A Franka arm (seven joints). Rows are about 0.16 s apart.
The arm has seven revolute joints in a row. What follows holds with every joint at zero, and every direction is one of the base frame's.
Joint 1 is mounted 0.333 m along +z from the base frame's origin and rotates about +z.
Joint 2 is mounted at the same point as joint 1 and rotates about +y.
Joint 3 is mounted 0.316 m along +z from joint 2 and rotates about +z.
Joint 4 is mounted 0.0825 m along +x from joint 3 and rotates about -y.
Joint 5 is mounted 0.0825 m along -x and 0.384 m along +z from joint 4 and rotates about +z.
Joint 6 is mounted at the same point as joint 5 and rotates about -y.
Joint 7 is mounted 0.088 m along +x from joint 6 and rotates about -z.
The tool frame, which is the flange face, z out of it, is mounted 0.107 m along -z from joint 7; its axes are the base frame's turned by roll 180, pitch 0 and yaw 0 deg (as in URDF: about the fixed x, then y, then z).
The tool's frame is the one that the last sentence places.
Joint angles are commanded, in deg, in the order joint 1, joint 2, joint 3, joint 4, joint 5, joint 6, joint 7. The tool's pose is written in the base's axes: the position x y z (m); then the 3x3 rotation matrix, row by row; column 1 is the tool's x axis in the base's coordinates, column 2 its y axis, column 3 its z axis. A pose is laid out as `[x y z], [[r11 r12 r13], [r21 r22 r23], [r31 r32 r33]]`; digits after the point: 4 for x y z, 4 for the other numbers.
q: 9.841, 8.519, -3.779, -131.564, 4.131, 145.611, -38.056
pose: [0.5331 0.0557 0.2938], [[0.7513 0.6532 0.0939], [0.6526 -0.7566 0.0412], [0.0980 0.0303 -0.9947]]
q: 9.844, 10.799, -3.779, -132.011, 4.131, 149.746, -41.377
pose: [0.5355 0.0552 0.2765], [[0.7114 0.6927 0.1189], [0.6940 -0.7190 0.0370], [0.1111 0.0562 -0.9922]]
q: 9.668, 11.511, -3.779, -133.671, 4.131, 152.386, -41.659
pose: [0.5290 0.0523 0.2631], [[0.7107 0.6924 0.1240], [0.6944 -0.7188 0.0334], [0.1123 0.0624 -0.9917]]
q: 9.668, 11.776, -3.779, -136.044, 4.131, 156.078, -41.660
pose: [0.5196 0.0505 0.2514], [[0.7101 0.6895 0.1425], [0.6931 -0.7202 0.0309], [0.1239 0.0768 -0.9893]]
